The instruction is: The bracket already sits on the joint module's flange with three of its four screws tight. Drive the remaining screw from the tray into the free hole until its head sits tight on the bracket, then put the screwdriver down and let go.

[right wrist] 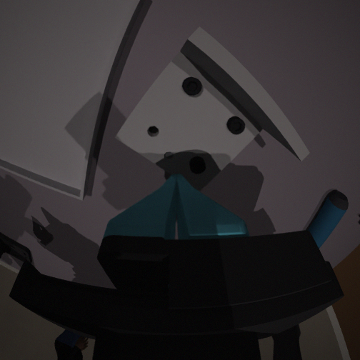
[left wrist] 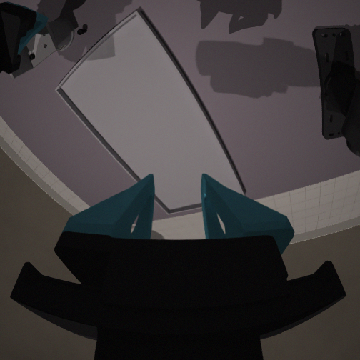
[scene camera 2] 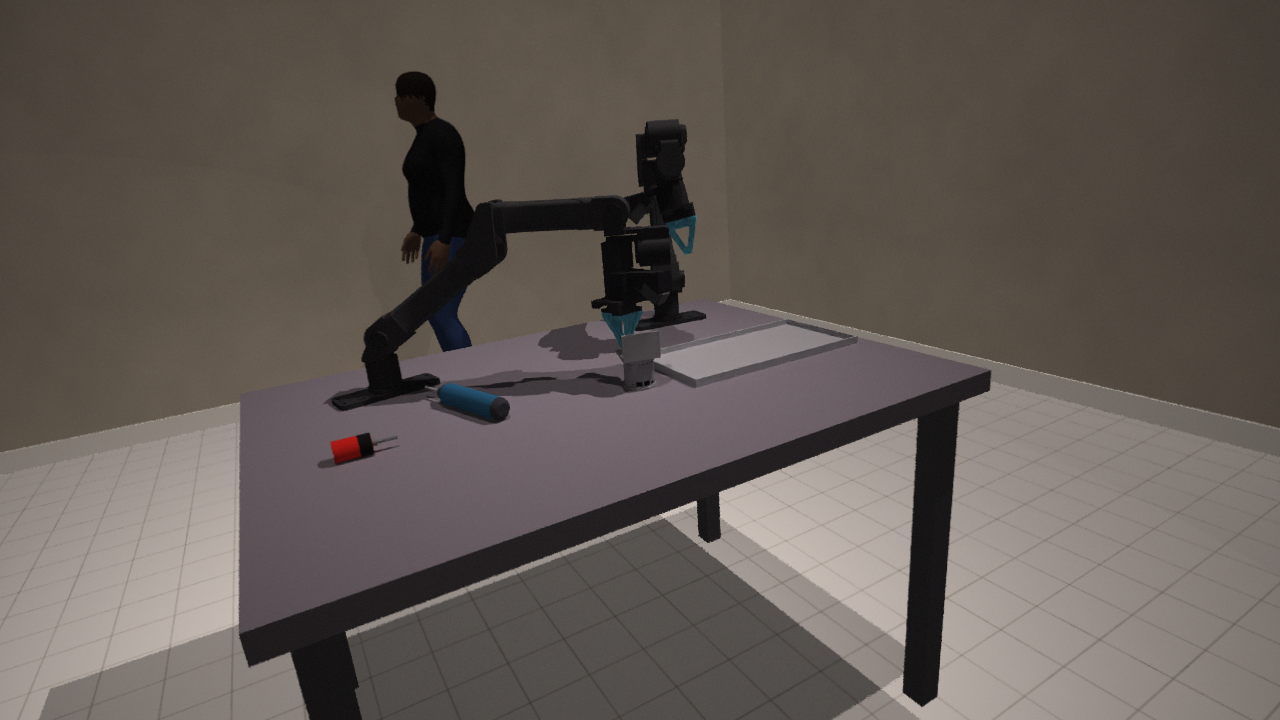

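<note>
Through scene camera 2 I see my left gripper (scene camera 2: pixel 688 254) and my right gripper (scene camera 2: pixel 624 348), together with a blue screwdriver (scene camera 2: pixel 491 406), a joint module (scene camera 2: pixel 639 375) and a grey tray (scene camera 2: pixel 699 361). The right wrist view gives me a light grey bracket (right wrist: pixel 189 125), and my right gripper (right wrist: pixel 176 181) is there as well. In the left wrist view I find the bracket (left wrist: pixel 40 45) again, along with my left gripper (left wrist: pixel 177 181). The screwdriver is out of frame in the left wrist view.
</note>
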